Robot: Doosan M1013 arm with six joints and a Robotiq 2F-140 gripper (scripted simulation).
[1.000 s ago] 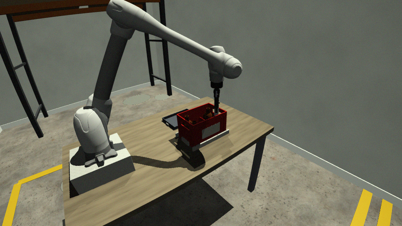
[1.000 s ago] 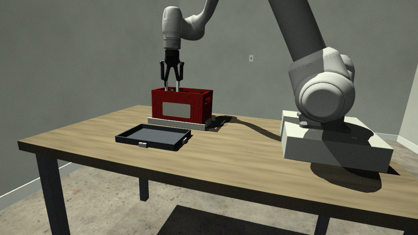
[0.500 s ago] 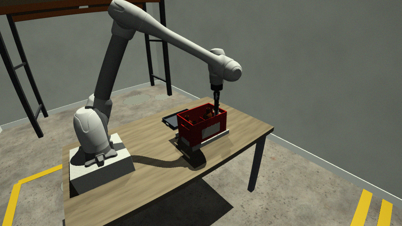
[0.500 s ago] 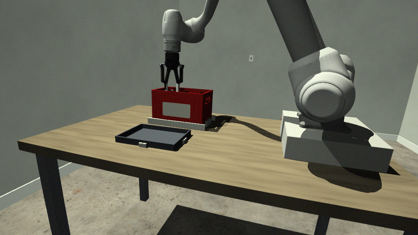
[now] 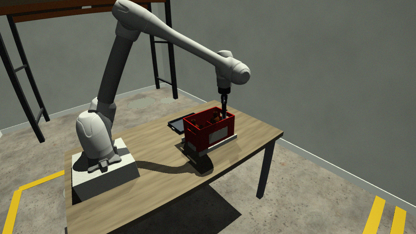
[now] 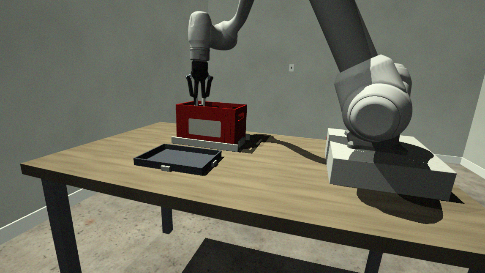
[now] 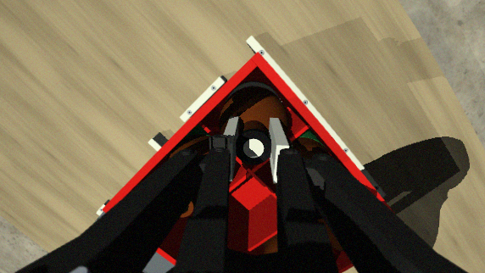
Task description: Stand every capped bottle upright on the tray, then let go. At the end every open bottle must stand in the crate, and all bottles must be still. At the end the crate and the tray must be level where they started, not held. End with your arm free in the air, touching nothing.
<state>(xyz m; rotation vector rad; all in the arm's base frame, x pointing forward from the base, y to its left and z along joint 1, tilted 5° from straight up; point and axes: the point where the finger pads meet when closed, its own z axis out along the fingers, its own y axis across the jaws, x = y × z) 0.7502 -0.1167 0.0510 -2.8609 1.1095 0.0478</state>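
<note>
Right now the brown capped bottle is 7 cm below my hand. From my hand the other things lie so: red crate: 9 cm behind, 8 cm below, 4 cm to the left; dark tray: 32 cm to the left, 15 cm below, 10 cm behind.
</note>
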